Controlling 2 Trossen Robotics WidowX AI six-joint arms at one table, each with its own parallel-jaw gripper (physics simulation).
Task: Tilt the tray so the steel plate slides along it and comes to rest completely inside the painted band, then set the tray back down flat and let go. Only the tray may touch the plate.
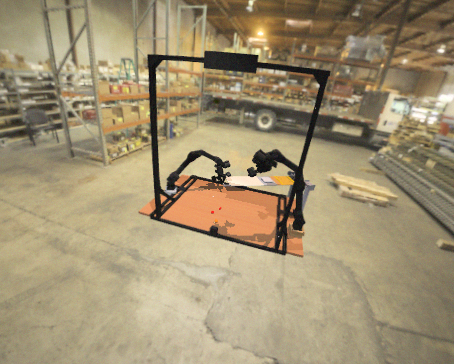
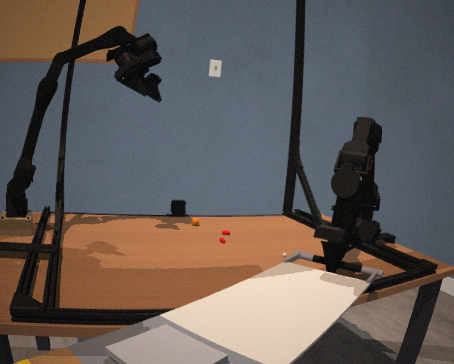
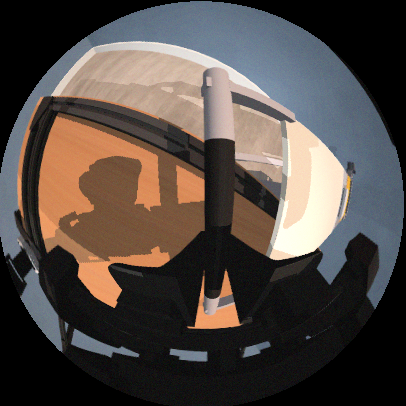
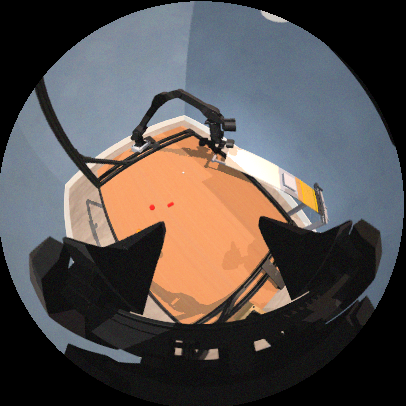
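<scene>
The long tray extends past the table's edge, with a cream stretch at its handle end. The flat grey steel plate lies on the grey stretch beside the orange painted band, outside it. My left gripper is shut on the black grip of the tray handle, holding that end above the table. The exact tilt is hard to judge. My right gripper is open and empty, high above the table, apart from tray and plate.
On the wooden table lie an orange ball, two small red things and a white dot. Black frame rails edge the table. A grey support stands under the tray's far end.
</scene>
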